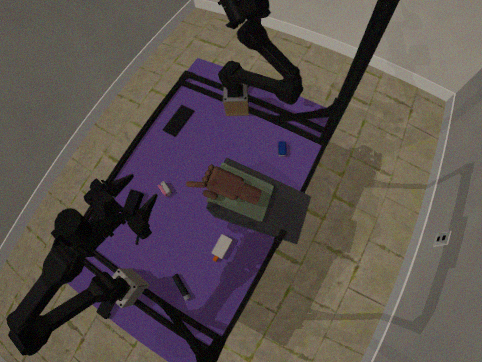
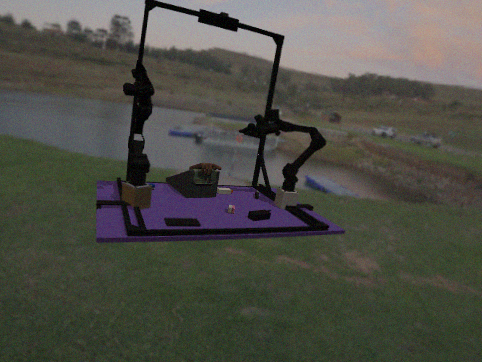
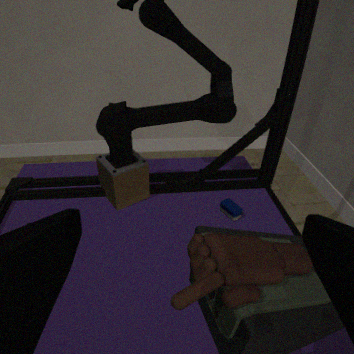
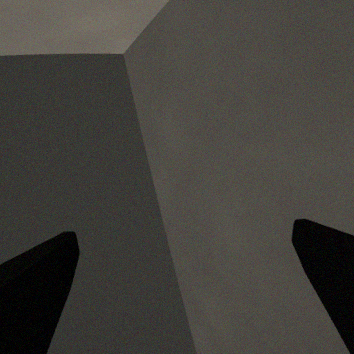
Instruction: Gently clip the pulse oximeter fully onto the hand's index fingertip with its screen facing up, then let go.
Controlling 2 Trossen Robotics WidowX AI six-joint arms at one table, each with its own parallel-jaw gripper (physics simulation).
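Places are measured from the left arm's base along level axes (x ahead, y left, z up), in metres.
Where they show: left gripper, fingertip midpoint: (image 1: pixel 144 184) (image 2: pixel 241 132) (image 3: pixel 194 223); right gripper, fingertip midpoint: (image 2: pixel 140 65) (image 4: pixel 186 236); left arm's base, link origin: (image 1: pixel 119 288) (image 2: pixel 288 190); right arm's base, link origin: (image 1: pixel 235 90) (image 2: pixel 137 183) (image 3: pixel 121 158).
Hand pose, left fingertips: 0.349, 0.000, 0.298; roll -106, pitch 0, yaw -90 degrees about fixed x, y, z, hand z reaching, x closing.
Things, the pixels of their centre, and the offset from my left fingertips, as dx, dy, dz.
- pink item, body centre: (image 1: pixel 164 188) (image 2: pixel 231 209) +0.031, +0.140, -0.387
- blue block, body centre: (image 3: pixel 230 208) (image 1: pixel 282 148) +0.442, -0.148, -0.387
- white box, body centre: (image 1: pixel 221 249) (image 2: pixel 225 191) -0.020, -0.187, -0.389
- dark cylinder, body centre: (image 1: pixel 181 287) -0.222, -0.155, -0.390
- flat black slab, body centre: (image 2: pixel 182 222) (image 1: pixel 178 120) +0.307, +0.312, -0.399
- black box, body centre: (image 1: pixel 132 204) (image 2: pixel 259 215) -0.100, +0.211, -0.386
A brown hand (image 1: pixel 232 185) (image 2: pixel 206 167) (image 3: pixel 250 255) lies on a green-topped dark wedge stand, its index finger (image 1: pixel 195 184) (image 3: pixel 196 291) sticking out over the mat, bare. A small white and pink item (image 1: pixel 164 188) (image 2: pixel 231 209), apparently the pulse oximeter, lies on the mat beyond that fingertip; its screen cannot be made out. My left gripper (image 1: pixel 144 186) (image 2: pixel 244 131) (image 3: pixel 194 223) is open and empty, high above the mat on that item's side. My right gripper (image 2: pixel 137 72) (image 4: pixel 186 236) is open and empty, raised high above its base, away from the hand.
A blue block (image 1: pixel 282 148) (image 3: pixel 231 208) lies behind the hand. A white box (image 1: pixel 222 246) with an orange end, a dark cylinder (image 1: pixel 181 286) and a flat black slab (image 1: pixel 179 120) (image 2: pixel 182 222) lie around the mat. A black box (image 2: pixel 259 215) stands near the left arm. Black frame rails edge the mat.
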